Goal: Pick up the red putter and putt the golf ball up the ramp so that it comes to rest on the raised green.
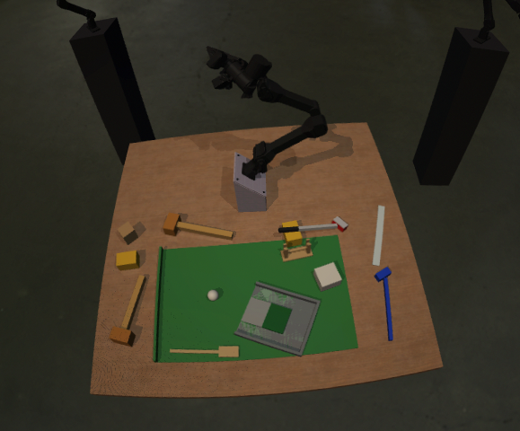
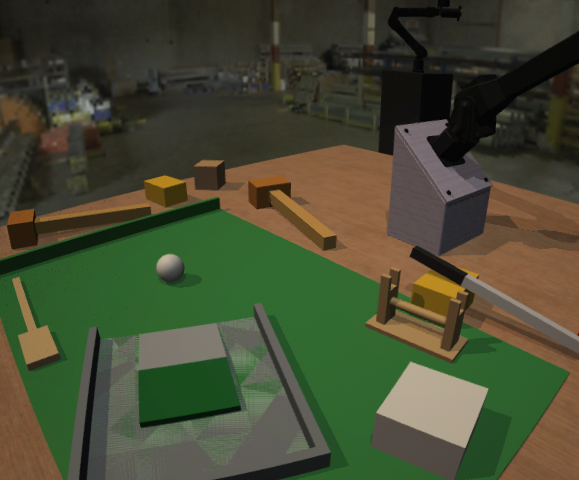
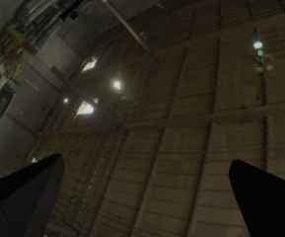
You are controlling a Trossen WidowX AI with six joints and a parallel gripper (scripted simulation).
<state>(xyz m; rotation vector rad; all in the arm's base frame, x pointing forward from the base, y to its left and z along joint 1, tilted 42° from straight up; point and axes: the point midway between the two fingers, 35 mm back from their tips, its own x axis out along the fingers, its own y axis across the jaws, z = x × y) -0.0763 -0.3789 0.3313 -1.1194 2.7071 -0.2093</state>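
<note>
Now: the red putter 62 cm below my gripper tip, 35 cm to the left of it and 31 cm ahead of it. From my gripper tip the other things lie so: white golf ball (64 cm below, 60 cm ahead, 4 cm to the right); wooden rack (63 cm below, 41 cm ahead, 28 cm to the left); white bar (67 cm below, 63 cm to the left, 32 cm ahead).
</note>
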